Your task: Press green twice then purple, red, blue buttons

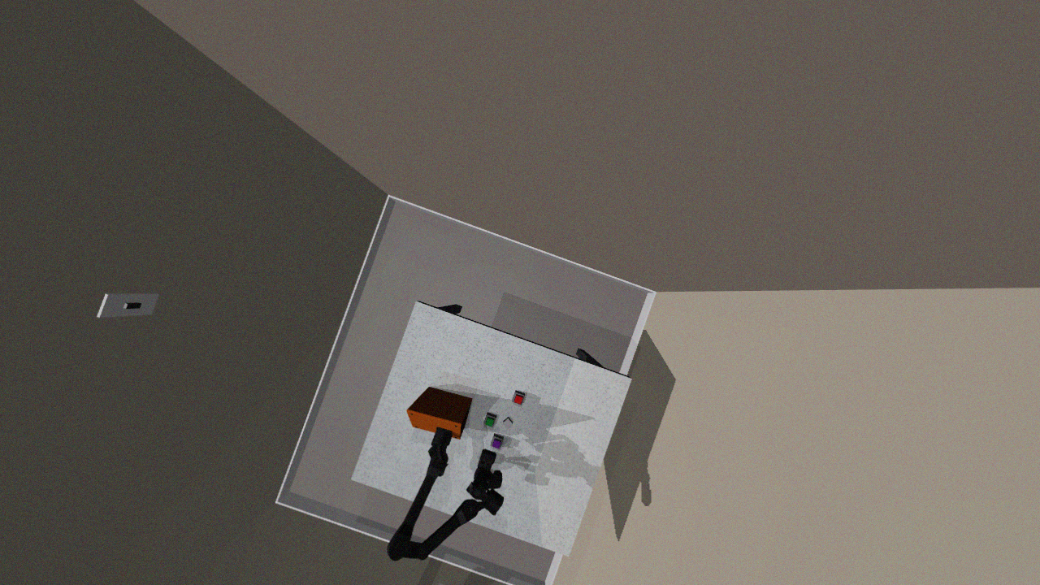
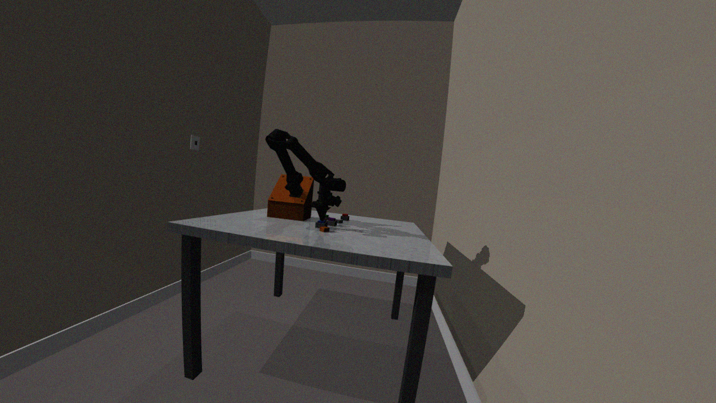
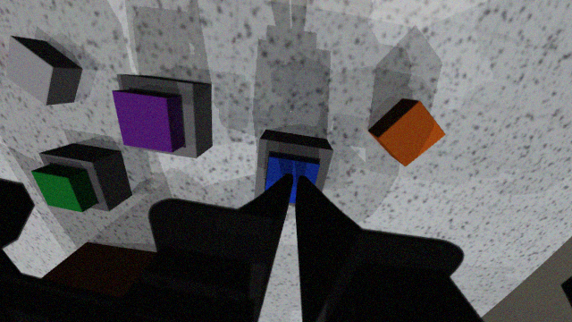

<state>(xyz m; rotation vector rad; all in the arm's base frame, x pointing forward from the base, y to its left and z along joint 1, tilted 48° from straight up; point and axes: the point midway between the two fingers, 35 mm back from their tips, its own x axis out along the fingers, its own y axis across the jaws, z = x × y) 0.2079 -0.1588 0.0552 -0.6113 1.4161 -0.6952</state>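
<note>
Right now my gripper tip is 10 mm above the blue button. The rest, counted from my gripper tip: purple button 30 mm ahead, 90 mm to the left; orange block 30 mm ahead, 70 mm to the right, 20 mm below; white block 50 mm ahead, 190 mm to the left, 20 mm below.
</note>
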